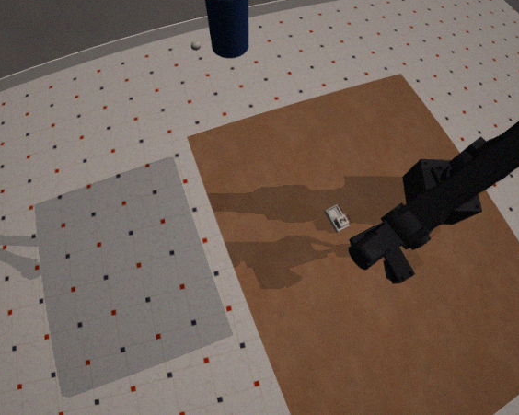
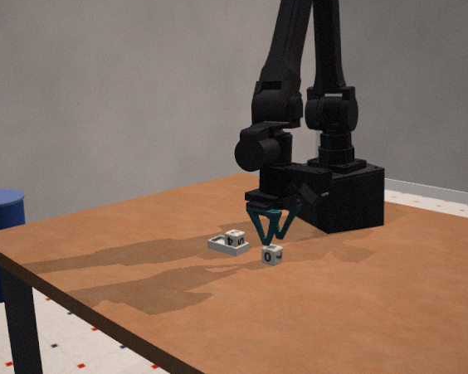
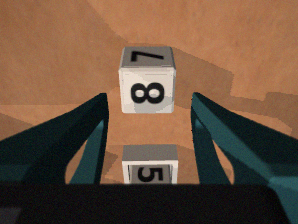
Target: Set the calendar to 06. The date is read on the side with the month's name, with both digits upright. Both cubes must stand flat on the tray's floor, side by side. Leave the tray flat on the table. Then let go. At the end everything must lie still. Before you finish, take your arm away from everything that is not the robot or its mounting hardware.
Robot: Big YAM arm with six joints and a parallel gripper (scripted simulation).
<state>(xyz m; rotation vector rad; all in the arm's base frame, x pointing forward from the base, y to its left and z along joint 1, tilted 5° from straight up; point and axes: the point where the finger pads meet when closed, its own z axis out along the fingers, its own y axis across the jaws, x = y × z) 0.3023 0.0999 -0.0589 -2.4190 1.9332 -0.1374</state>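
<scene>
Right now my hand is 3 cm above the white digit cube. Also, from my hand: white tray: 2 cm ahead, 10 cm to the right, 4 cm below.
</scene>
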